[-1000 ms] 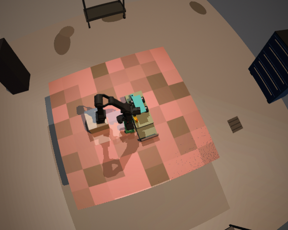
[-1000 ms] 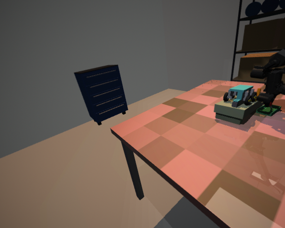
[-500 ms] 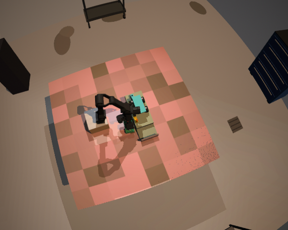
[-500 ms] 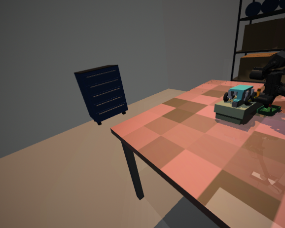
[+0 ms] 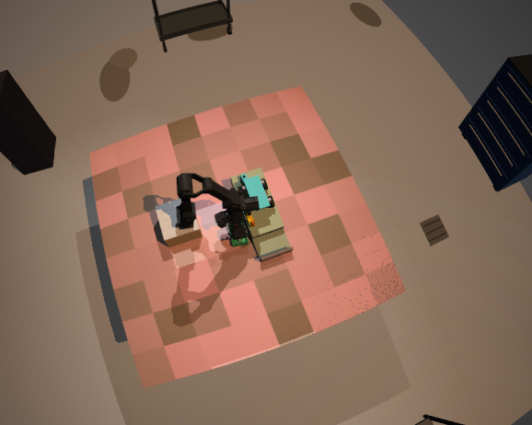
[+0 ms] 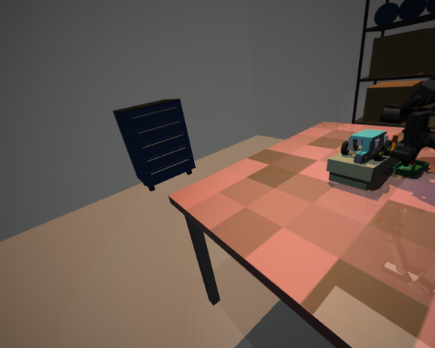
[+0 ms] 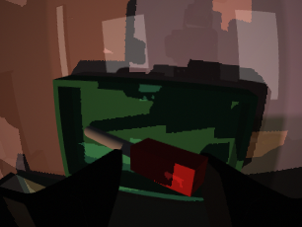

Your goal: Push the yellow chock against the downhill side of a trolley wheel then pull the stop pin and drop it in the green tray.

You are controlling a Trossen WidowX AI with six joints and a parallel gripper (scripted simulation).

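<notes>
Now: gripper tip 1 cm to the left of the red-headed stop pin and 1 cm above it. Also, from my gripper tip: teal trolley (11 cm ahead, 11 cm to the left, 9 cm above); then green tray (1 cm to the right, 4 cm below); then olive ramp (11 cm ahead, 10 cm to the left, 2 cm above).
</notes>
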